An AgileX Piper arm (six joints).
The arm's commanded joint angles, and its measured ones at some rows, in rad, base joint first. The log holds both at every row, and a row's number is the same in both.
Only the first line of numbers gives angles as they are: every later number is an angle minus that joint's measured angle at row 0.
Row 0, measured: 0.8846, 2.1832, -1.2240, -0.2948, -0.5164, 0.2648
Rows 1 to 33, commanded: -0.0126, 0.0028, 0.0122, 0.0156, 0.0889, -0.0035; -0.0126, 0.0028, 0.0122, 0.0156, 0.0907, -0.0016; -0.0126, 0.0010, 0.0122, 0.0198, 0.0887, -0.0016; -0.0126, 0.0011, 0.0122, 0.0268, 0.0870, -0.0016; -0.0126, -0.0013, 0.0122, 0.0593, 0.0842, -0.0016; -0.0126, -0.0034, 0.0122, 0.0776, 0.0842, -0.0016; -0.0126, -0.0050, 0.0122, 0.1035, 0.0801, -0.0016; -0.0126, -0.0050, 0.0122, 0.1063, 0.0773, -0.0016; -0.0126, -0.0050, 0.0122, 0.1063, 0.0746, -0.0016; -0.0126, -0.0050, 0.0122, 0.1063, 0.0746, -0.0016; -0.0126, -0.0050, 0.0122, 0.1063, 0.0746, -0.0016; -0.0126, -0.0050, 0.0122, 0.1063, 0.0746, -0.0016; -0.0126, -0.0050, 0.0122, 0.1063, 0.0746, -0.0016; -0.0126, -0.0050, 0.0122, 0.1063, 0.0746, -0.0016; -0.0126, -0.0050, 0.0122, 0.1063, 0.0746, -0.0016; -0.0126, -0.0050, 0.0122, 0.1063, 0.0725, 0.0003; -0.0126, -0.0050, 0.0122, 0.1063, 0.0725, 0.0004; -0.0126, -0.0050, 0.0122, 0.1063, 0.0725, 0.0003; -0.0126, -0.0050, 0.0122, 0.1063, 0.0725, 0.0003; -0.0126, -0.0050, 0.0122, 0.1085, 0.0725, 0.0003; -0.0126, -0.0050, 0.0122, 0.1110, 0.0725, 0.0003; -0.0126, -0.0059, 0.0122, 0.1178, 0.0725, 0.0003; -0.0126, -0.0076, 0.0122, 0.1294, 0.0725, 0.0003; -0.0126, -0.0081, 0.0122, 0.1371, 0.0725, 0.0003; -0.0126, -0.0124, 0.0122, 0.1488, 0.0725, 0.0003; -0.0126, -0.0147, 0.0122, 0.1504, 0.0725, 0.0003; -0.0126, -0.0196, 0.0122, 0.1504, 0.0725, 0.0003; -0.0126, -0.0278, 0.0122, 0.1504, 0.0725, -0.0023; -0.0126, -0.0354, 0.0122, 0.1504, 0.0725, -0.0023; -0.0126, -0.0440, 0.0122, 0.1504, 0.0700, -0.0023; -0.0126, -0.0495, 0.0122, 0.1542, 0.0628, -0.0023; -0.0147, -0.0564, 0.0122, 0.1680, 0.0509, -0.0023; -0.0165, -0.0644, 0.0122, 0.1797, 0.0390, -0.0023
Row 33, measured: -0.0044, -0.0341, 0.0054, 0.1494, 0.0383, 0.0039
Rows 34 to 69, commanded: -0.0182, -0.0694, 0.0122, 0.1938, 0.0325, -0.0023; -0.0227, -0.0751, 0.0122, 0.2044, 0.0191, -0.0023; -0.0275, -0.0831, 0.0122, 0.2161, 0.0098, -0.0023; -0.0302, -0.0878, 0.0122, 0.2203, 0.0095, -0.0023; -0.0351, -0.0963, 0.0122, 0.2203, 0.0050, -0.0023; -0.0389, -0.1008, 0.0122, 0.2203, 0.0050, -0.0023; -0.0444, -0.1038, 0.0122, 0.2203, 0.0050, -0.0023; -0.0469, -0.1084, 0.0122, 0.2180, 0.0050, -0.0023; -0.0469, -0.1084, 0.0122, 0.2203, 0.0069, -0.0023; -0.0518, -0.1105, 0.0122, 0.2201, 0.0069, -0.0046; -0.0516, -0.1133, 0.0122, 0.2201, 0.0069, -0.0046; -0.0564, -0.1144, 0.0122, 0.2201, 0.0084, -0.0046; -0.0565, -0.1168, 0.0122, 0.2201, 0.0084, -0.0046; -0.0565, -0.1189, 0.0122, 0.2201, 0.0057, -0.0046; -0.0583, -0.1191, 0.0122, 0.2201, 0.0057, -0.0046; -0.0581, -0.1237, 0.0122, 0.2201, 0.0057, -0.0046; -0.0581, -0.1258, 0.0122, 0.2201, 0.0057, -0.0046; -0.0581, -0.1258, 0.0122, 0.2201, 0.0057, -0.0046; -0.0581, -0.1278, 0.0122, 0.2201, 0.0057, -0.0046; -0.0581, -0.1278, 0.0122, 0.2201, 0.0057, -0.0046; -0.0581, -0.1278, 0.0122, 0.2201, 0.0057, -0.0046; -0.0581, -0.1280, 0.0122, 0.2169, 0.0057, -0.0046; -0.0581, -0.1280, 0.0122, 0.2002, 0.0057, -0.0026; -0.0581, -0.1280, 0.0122, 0.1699, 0.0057, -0.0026; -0.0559, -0.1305, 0.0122, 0.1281, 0.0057, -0.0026; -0.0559, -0.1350, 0.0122, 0.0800, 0.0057, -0.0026; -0.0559, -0.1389, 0.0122, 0.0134, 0.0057, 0.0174; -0.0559, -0.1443, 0.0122, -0.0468, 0.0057, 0.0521; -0.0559, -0.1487, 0.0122, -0.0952, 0.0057, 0.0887; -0.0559, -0.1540, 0.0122, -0.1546, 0.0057, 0.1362; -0.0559, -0.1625, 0.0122, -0.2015, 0.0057, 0.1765; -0.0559, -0.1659, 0.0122, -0.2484, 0.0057, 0.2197; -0.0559, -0.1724, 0.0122, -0.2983, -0.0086, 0.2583; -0.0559, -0.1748, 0.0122, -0.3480, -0.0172, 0.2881; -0.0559, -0.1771, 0.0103, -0.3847, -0.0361, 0.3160; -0.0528, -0.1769, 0.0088, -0.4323, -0.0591, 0.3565
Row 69, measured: -0.0529, -0.1586, 0.0054, -0.2425, 0.0053, 0.2228
